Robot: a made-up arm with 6 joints. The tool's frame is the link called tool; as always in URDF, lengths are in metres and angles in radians. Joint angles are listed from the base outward. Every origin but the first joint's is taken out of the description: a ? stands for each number. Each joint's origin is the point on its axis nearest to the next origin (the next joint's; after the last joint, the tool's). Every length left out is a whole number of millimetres.
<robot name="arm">
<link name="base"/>
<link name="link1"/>
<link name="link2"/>
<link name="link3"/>
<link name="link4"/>
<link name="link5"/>
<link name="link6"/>
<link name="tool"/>
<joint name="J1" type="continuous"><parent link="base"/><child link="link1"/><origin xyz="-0.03 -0.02 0.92" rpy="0 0 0"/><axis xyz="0 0 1"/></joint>
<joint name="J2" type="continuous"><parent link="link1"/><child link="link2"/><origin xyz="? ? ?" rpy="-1.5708 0 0"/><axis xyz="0 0 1"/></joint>
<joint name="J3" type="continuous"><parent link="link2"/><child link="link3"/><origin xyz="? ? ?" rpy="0 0 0"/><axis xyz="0 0 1"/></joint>
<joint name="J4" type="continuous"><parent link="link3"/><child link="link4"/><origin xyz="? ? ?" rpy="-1.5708 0 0"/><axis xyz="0 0 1"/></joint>
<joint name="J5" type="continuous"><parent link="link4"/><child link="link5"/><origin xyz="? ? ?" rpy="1.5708 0 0"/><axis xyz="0 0 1"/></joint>
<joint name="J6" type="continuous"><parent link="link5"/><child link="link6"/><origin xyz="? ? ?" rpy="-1.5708 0 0"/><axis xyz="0 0 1"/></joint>
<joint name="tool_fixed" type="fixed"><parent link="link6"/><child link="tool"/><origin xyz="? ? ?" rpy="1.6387 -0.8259 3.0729"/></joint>
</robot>
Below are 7 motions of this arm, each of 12 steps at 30 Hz.
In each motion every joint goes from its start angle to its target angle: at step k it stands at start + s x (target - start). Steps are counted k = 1, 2, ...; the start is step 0. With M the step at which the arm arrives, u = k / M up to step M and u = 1 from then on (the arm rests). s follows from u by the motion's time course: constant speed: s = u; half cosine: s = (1 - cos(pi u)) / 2; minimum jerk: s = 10 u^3 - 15 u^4 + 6 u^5.
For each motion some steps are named. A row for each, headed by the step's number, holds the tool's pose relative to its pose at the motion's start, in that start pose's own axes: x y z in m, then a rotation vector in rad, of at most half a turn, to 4 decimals.
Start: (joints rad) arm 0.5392 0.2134 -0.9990 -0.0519 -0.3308 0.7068
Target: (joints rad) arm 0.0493 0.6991 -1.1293 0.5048 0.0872 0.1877
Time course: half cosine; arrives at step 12
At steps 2, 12:
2: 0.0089 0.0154 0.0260 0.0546 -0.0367 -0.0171
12: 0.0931 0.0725 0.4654 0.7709 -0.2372 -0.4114

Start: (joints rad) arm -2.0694 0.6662 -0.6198 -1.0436 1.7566 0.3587
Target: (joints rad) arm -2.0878 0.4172 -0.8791 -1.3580 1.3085 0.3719
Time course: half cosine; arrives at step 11
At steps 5, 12:
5: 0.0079 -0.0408 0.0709 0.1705 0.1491 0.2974
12: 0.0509 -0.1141 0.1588 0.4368 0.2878 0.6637

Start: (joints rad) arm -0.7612 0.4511 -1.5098 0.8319 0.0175 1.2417
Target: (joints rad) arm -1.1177 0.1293 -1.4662 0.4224 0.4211 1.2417
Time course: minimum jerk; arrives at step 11
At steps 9, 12:
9: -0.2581 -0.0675 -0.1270 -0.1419 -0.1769 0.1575
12: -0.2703 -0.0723 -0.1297 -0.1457 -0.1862 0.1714

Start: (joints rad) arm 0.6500 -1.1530 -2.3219 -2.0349 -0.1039 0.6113
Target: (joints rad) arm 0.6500 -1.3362 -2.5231 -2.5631 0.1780 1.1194
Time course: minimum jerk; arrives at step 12
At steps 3, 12:
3: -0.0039 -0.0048 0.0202 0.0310 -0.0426 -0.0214
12: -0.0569 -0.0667 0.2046 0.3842 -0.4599 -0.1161

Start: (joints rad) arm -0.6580 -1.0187 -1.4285 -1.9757 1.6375 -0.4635
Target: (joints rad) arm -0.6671 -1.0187 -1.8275 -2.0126 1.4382 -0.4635
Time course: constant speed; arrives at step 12
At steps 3, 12:
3: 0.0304 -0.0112 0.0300 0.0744 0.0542 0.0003
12: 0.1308 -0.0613 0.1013 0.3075 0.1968 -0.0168

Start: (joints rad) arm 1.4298 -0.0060 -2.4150 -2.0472 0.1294 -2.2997
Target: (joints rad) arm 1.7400 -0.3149 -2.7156 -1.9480 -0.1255 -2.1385
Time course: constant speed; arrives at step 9
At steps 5, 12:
5: -0.0094 -0.1447 -0.1927 0.1114 0.3166 -0.3159
12: -0.0871 -0.2316 -0.3413 0.1834 0.5623 -0.5696

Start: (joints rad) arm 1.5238 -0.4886 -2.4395 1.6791 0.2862 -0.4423
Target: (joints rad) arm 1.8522 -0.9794 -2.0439 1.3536 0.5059 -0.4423
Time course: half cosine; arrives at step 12
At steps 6, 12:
6: -0.0814 -0.0112 -0.0939 -0.0852 0.0603 -0.1070
12: -0.1942 -0.0323 -0.1495 -0.1699 0.1143 -0.1987

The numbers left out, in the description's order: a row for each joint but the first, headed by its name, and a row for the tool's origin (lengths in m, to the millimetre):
J2: 0.03 -0.06 0
J3: 0.1 -0.47 0
J4: 0.09 0.36 0
J5: 0 -0.01 0
J6: 0.09 0.05 0
tool: -0.02 0.02 0

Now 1 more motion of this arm.
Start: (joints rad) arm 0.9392 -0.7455 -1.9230 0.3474 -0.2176 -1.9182
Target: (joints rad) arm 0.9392 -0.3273 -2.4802 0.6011 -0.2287 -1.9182
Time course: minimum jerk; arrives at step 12
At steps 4, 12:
4: 0.0202 0.0135 -0.0220 0.0579 0.0164 -0.0141
12: 0.0743 0.0439 -0.1275 0.2773 0.0809 -0.0547

